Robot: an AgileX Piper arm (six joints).
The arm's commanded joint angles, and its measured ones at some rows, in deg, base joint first. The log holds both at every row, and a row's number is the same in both.
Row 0, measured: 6.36 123.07 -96.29 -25.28 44.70 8.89
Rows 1 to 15, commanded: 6.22 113.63 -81.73 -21.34 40.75 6.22; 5.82 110.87 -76.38 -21.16 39.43 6.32; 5.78 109.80 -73.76 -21.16 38.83 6.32; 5.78 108.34 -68.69 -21.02 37.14 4.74; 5.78 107.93 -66.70 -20.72 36.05 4.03; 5.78 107.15 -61.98 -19.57 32.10 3.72; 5.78 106.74 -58.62 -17.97 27.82 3.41; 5.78 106.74 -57.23 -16.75 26.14 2.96; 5.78 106.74 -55.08 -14.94 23.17 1.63; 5.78 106.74 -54.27 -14.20 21.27 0.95; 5.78 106.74 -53.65 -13.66 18.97 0.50; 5.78 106.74 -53.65 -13.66 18.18 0.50; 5.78 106.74 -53.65 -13.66 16.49 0.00; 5.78 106.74 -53.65 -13.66 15.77 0.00; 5.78 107.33 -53.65 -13.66 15.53 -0.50
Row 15, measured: 6.23 107.89 -53.96 -13.87 18.61 0.87
